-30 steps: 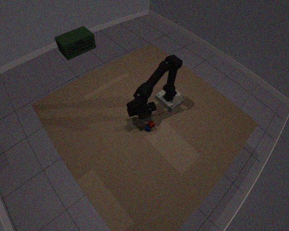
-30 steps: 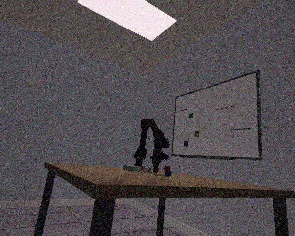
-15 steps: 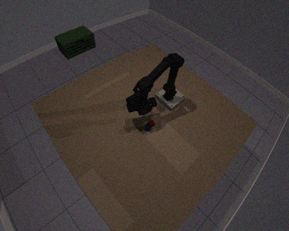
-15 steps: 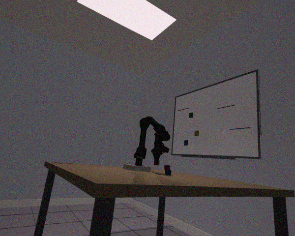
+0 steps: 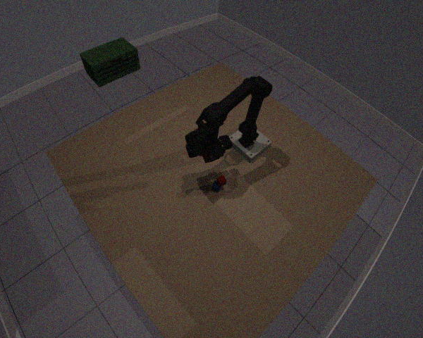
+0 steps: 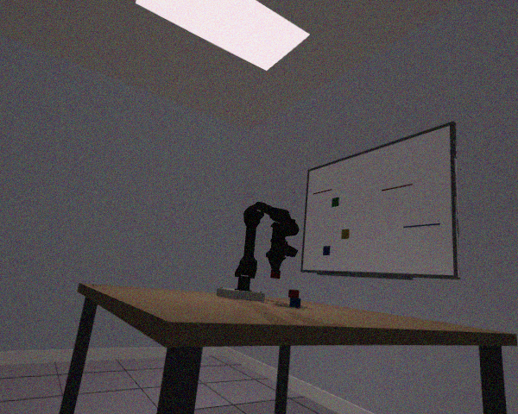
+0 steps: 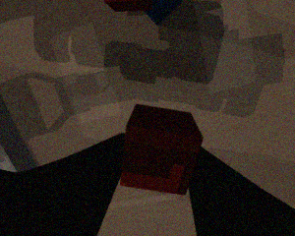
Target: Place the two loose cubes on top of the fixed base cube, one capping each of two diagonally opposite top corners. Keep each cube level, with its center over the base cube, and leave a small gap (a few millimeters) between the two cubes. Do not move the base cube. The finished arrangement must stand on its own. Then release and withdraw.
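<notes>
Right now the blue cube is 11 cm below my gripper tip, 10 cm to the left of it and 1 cm ahead of it.
</notes>
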